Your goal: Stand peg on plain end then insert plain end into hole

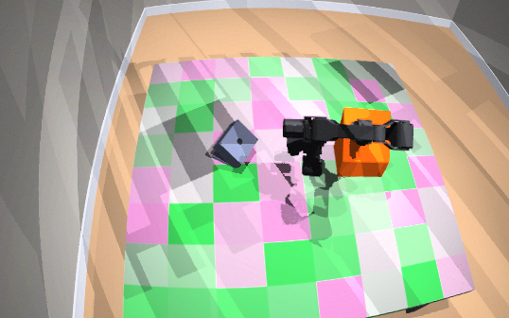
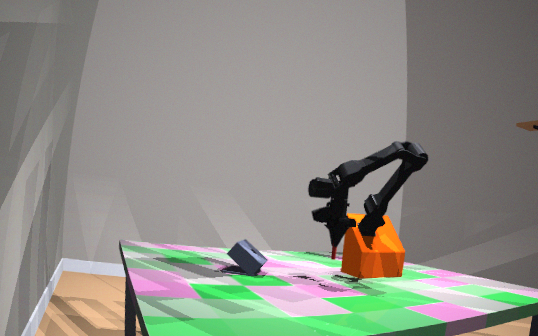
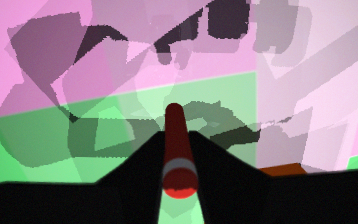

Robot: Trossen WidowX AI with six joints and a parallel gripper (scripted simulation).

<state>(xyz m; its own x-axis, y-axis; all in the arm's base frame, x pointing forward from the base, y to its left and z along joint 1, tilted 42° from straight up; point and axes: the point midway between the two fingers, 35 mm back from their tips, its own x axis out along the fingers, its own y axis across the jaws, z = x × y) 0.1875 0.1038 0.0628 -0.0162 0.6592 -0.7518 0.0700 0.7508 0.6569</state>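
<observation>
The grey-blue sloped panel lies 25 cm ahead of my gripper tip, 13 cm to the right of it and 6 cm below it. From my gripper tip the other things lie so: red peg: 1 cm above.
</observation>
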